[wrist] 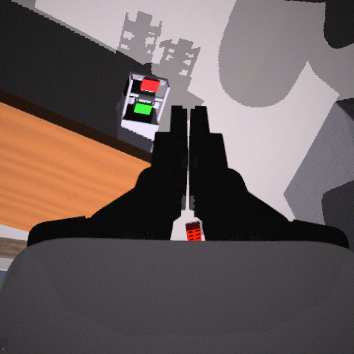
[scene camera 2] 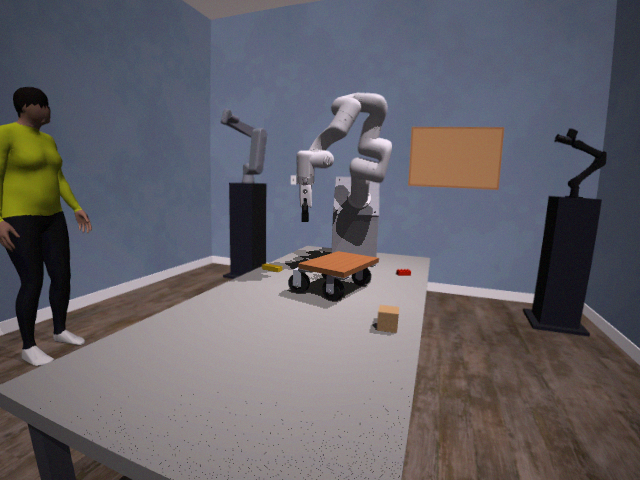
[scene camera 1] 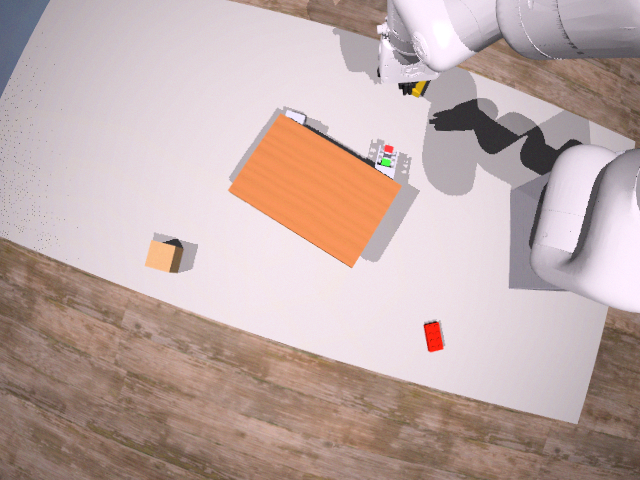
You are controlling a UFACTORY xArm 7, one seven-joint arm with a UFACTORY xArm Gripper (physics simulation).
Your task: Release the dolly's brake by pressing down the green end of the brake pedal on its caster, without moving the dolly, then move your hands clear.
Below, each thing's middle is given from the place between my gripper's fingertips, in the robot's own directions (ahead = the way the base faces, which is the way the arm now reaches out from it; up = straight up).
I see my gripper 20 cm above the dolly (scene camera 1: 322,193), 18 cm to the right of it and 10 cm short of it. Round my hand: tan block (scene camera 1: 161,256) (45 cm to the left, 38 cm ahead, 23 cm below).
